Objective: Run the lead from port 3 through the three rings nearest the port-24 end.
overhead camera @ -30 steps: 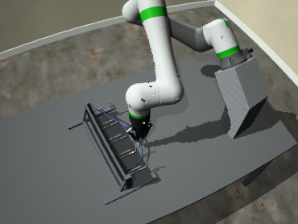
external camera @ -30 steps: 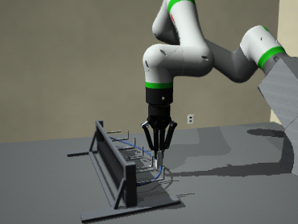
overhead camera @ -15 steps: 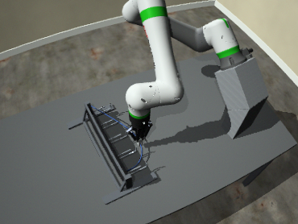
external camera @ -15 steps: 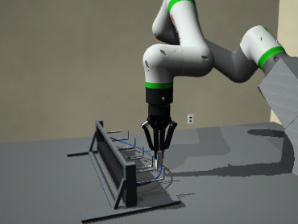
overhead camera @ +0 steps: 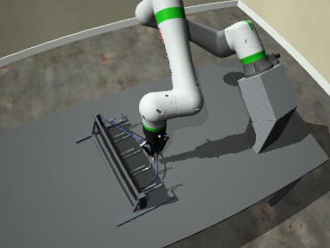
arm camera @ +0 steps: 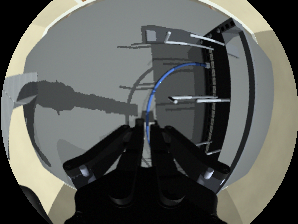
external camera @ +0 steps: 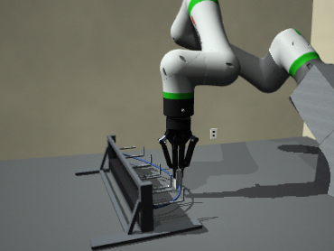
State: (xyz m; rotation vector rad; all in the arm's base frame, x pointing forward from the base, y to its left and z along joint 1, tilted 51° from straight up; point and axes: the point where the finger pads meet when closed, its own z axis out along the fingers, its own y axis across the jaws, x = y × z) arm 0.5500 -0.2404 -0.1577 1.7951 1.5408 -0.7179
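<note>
Now: hand 15 cm short of the rack and 7 cm to the left of it.
</note>
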